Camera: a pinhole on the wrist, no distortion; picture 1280 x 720 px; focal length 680.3 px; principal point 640.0 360.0 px. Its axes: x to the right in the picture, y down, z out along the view. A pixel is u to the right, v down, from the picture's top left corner.
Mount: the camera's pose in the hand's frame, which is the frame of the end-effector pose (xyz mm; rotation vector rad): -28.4 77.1 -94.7 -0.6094 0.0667 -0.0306
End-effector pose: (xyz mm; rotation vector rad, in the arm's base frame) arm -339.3 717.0 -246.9 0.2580 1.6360 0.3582
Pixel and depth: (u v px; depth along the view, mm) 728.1 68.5 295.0
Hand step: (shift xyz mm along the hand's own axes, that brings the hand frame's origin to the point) 29.7 140.1 216.9
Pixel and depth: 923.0 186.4 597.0
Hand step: 260.7 281.0 467.6
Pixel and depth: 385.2 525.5 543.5
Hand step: -191.3 505.6 285.0
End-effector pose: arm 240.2 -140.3 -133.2 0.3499 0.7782 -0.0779
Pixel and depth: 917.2 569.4 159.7
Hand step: 48.4 205.4 4.3
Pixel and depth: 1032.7 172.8 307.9
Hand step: 170.2 174.8 196.2
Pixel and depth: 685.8 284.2 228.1
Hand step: 3.0 185.7 105.6
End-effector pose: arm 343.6 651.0 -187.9 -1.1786 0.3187 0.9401
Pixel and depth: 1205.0 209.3 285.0
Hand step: 227.5 176.6 161.9
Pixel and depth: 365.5 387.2 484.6
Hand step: -188.5 379.1 301.0
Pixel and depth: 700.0 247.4 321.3
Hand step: 22.4 215.6 197.0
